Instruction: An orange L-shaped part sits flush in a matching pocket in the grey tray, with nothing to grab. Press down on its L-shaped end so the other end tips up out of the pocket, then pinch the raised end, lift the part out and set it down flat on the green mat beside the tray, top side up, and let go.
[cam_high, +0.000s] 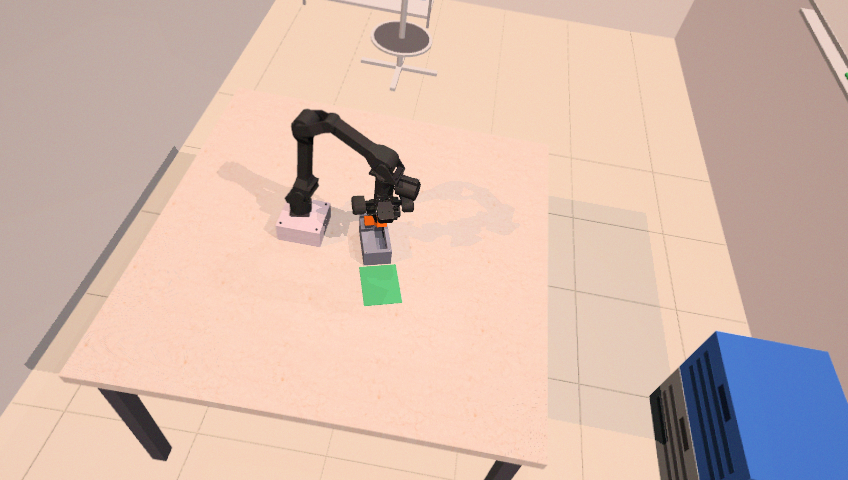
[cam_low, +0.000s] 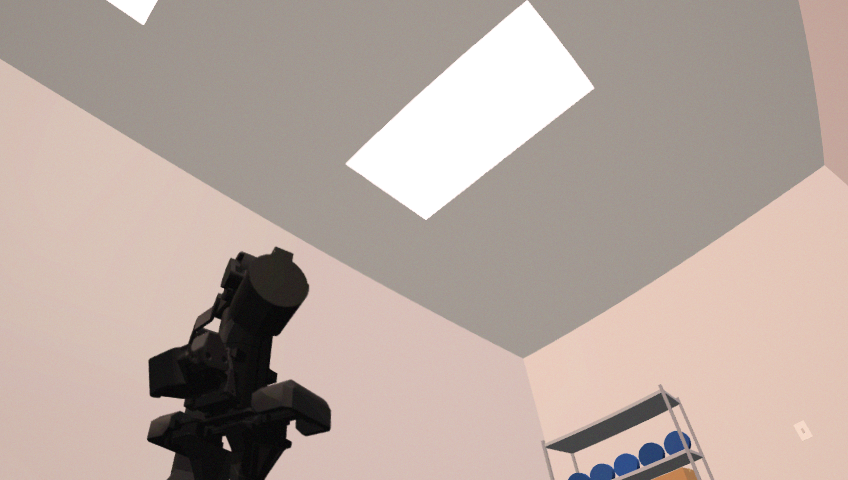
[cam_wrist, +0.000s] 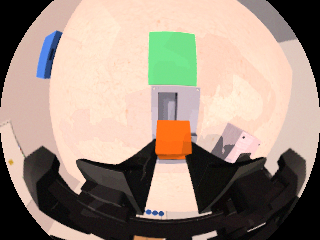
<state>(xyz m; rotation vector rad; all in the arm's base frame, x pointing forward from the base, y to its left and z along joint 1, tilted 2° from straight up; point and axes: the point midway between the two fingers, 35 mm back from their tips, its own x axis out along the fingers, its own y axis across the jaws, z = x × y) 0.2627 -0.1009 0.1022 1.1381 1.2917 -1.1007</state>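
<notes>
My gripper tip is 10 mm short of the green mat, 150 mm to the left of it and 150 mm above it. Also, from my gripper tip: orange L-shaped part 20 mm behind, 30 mm to the left, 30 mm below.
</notes>
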